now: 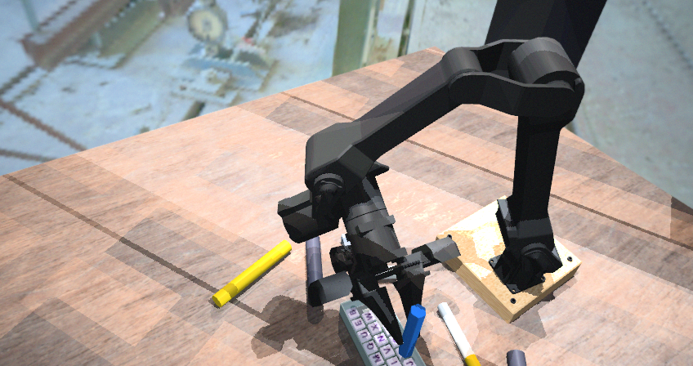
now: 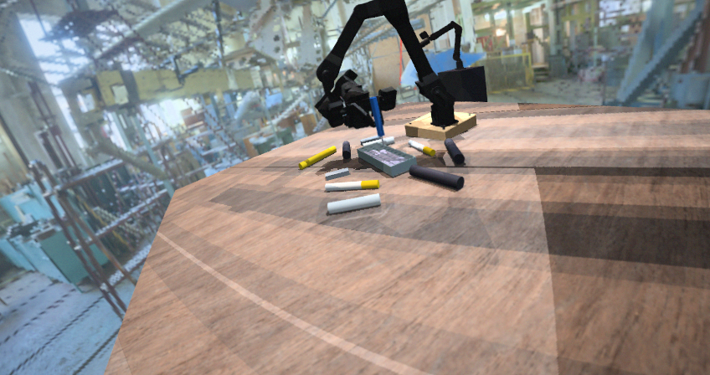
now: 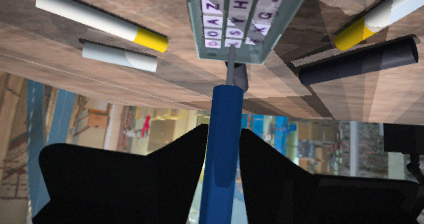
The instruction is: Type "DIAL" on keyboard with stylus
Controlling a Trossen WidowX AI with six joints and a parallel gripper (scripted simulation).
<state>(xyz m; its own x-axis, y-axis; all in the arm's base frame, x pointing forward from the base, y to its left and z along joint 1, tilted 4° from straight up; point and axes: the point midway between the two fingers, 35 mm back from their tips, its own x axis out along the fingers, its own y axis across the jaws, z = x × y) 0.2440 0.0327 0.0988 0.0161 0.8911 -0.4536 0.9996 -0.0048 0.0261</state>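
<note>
My gripper tip is 120 mm short of the grey block, 40 mm to the left of it and 100 mm above it. The rest, counted from my gripper tip: blue stylus (10 mm below); yellow marker (120 mm ahead, 230 mm to the right, 90 mm below); white stylus tip (50 mm below).
</note>
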